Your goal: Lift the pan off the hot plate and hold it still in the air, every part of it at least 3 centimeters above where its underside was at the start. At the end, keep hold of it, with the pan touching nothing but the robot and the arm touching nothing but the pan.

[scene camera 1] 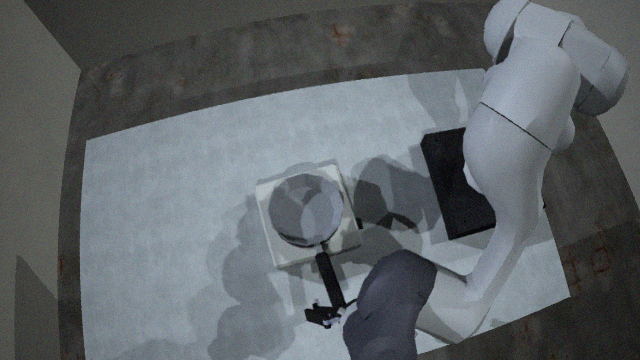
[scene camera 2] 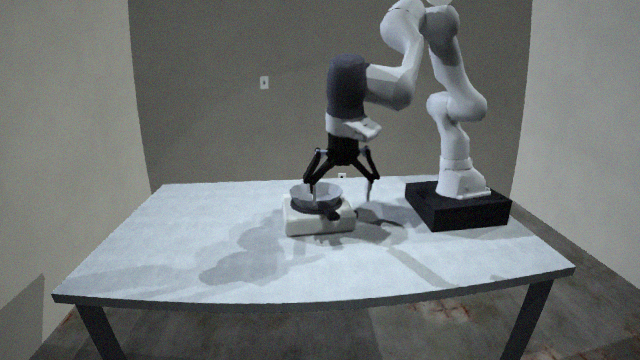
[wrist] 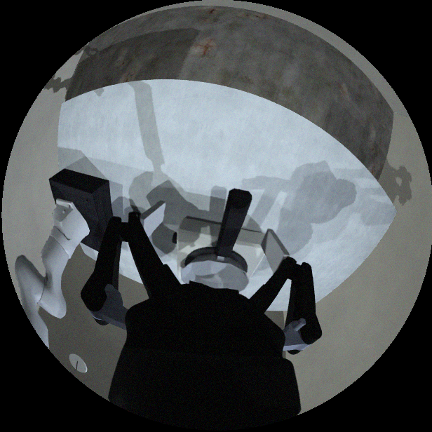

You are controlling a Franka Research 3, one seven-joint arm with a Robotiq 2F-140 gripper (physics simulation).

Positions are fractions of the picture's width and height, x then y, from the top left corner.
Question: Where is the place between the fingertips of the gripper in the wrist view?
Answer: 0.50,0.52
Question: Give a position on a grey pan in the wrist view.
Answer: At 0.50,0.63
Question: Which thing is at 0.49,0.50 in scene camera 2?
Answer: The gripper.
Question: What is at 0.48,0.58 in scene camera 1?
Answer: A grey pan.
